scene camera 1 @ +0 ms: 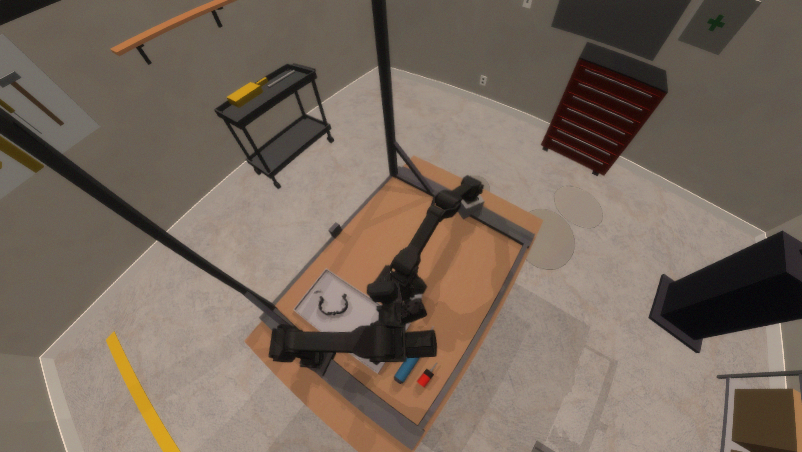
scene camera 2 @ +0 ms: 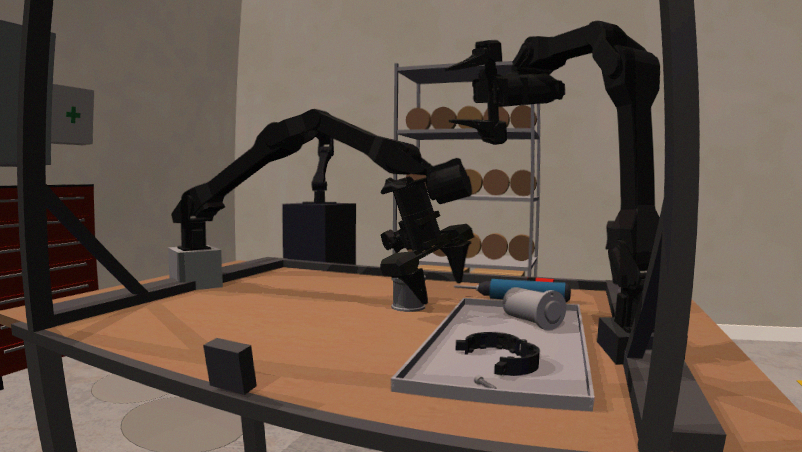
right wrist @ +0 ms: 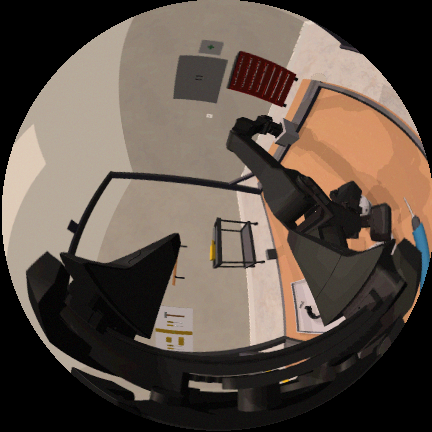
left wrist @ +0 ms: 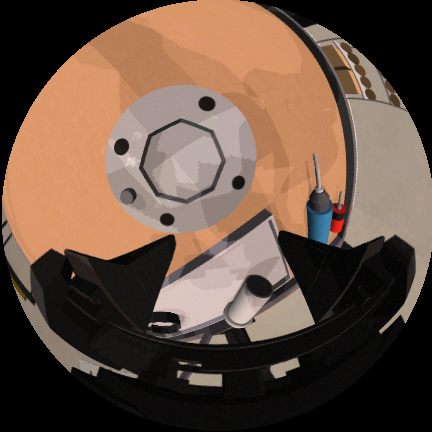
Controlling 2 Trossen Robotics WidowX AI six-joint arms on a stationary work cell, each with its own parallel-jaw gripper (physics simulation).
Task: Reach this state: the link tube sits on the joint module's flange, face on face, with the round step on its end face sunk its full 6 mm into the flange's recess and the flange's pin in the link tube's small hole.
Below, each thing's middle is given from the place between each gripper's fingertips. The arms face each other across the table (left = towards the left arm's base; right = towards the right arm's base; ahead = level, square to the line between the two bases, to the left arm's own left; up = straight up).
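From my right hand: joint module (scene camera 2: 404, 299) 10 mm ahead, 80 mm to the left, 350 mm below; blue screwdriver (scene camera 2: 496, 288) 160 mm ahead, 80 mm to the right, 360 mm below; black open ring (scene camera 2: 528, 363) 210 mm behind, 160 mm to the right, 370 mm below; link tube (scene camera 2: 548, 309) 10 mm behind, 160 mm to the right, 350 mm below. Of the things named here, going by their middles, black open ring farthest from my right hand.
From my left hand: joint module 7 cm to the left; blue screwdriver 9 cm to the right, 15 cm ahead, 1 cm below; black open ring 17 cm to the right, 22 cm behind, 2 cm below; link tube 17 cm to the right, 2 cm behind. By its middle, blue screwdriver nearer to my left hand than to my right hand.
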